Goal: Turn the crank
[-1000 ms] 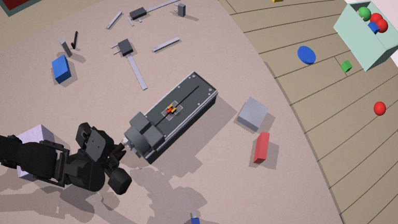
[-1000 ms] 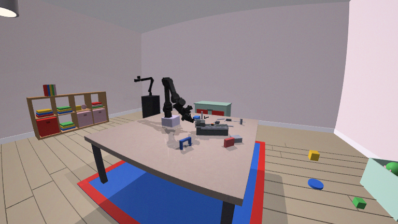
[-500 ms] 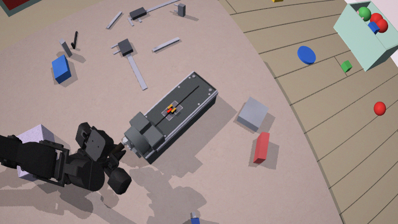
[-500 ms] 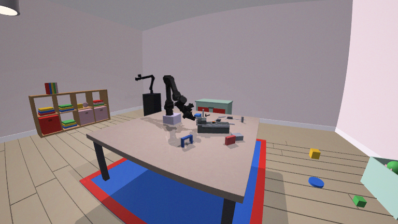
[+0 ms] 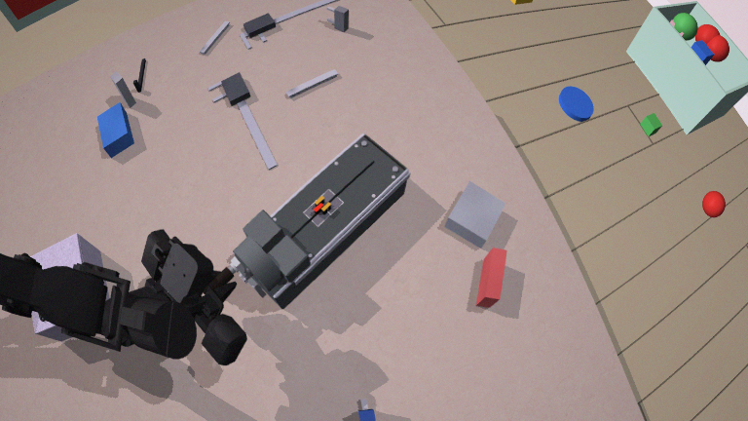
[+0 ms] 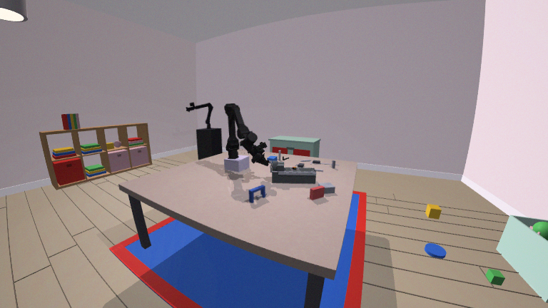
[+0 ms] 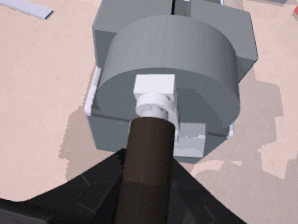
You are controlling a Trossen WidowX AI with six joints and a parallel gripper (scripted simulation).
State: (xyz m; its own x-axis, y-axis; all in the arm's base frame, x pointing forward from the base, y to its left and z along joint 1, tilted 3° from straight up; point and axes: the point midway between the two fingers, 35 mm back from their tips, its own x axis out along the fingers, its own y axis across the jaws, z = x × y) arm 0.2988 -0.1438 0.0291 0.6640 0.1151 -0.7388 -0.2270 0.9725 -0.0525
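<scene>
Right now my gripper tip is 20 mm past the dark brown crank handle and 20 mm below it. The rest, counted from my gripper tip: red pointer 150 mm ahead, 30 mm to the left, 10 mm below; red block 320 mm ahead, 170 mm to the right, 70 mm below; grey block 360 mm ahead, 80 mm to the right, 80 mm below.
</scene>
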